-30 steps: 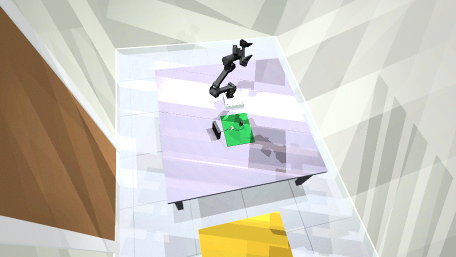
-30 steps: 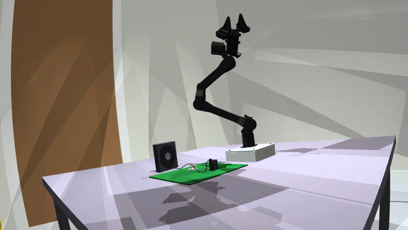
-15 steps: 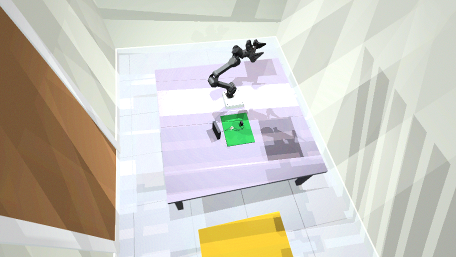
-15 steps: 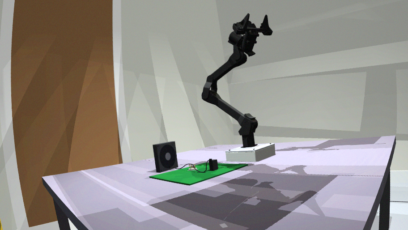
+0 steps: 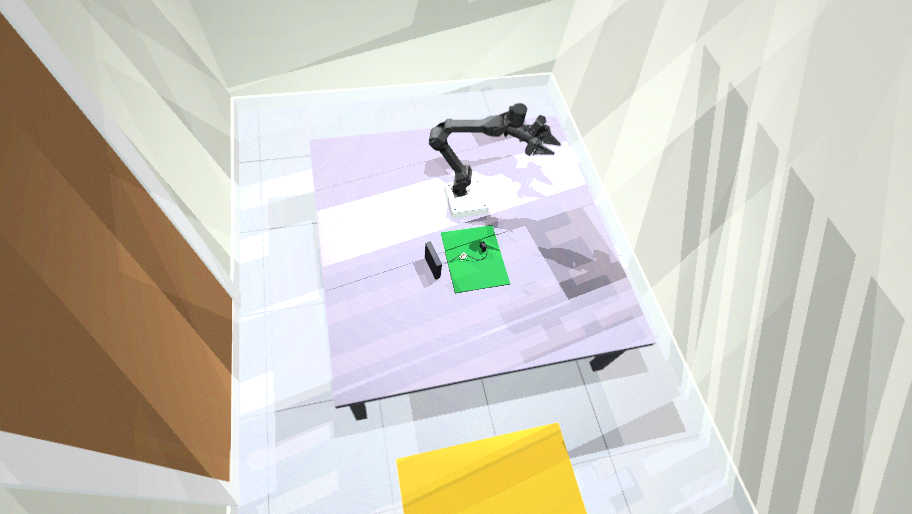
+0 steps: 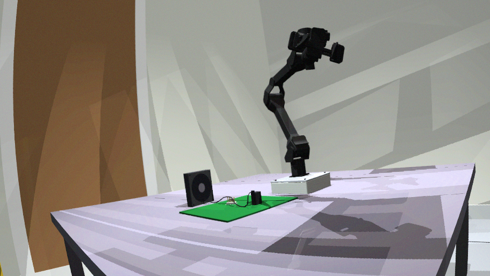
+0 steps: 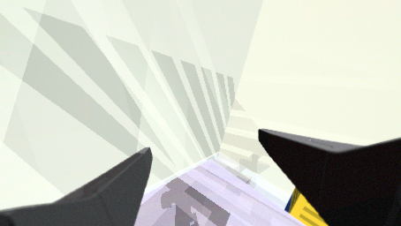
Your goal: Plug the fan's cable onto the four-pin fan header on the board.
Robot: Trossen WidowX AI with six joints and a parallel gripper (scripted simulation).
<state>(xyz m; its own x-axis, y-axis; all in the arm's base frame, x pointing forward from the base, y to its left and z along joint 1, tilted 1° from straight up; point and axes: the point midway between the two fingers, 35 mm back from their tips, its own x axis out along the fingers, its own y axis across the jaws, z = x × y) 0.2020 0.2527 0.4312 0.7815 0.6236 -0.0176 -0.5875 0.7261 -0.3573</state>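
Right now the dark fan plug is 7 cm ahead of my gripper tip, 27 cm to the right of it and 46 cm below it. Round my gripper tip: white four-pin header (8 cm ahead, 37 cm to the right, 48 cm below); then green board (10 cm ahead, 32 cm to the right, 50 cm below); then black fan (8 cm ahead, 50 cm to the right, 42 cm below).
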